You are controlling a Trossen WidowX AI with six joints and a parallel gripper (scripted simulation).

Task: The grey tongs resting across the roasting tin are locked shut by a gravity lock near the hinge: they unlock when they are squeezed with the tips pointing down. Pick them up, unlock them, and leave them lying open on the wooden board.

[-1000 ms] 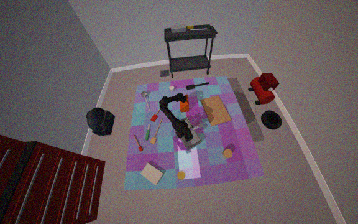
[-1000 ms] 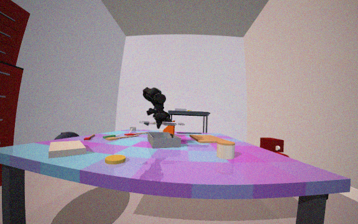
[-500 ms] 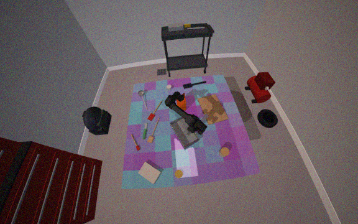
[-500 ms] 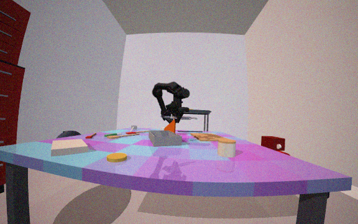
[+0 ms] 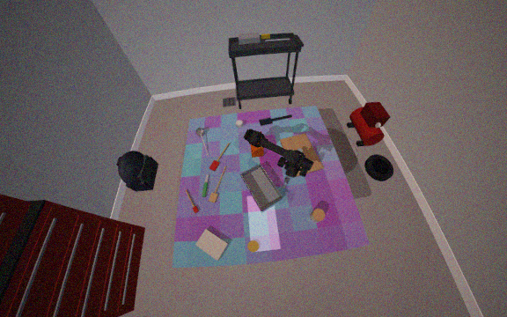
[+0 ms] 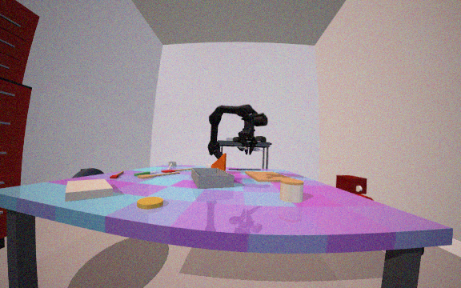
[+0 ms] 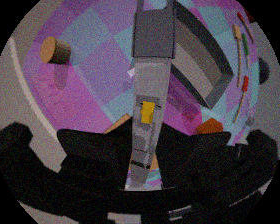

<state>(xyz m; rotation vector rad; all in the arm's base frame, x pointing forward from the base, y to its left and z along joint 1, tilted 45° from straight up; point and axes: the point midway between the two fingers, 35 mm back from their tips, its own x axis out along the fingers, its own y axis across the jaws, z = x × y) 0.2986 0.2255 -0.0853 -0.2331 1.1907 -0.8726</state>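
The wooden board is 240 mm behind my gripper tip, 130 mm to the left of it and 150 mm below it. Also, from my gripper tip: pale block (440 mm ahead, 530 mm to the right, 140 mm below); grey roasting tin (50 mm ahead, 200 mm to the right, 130 mm below).
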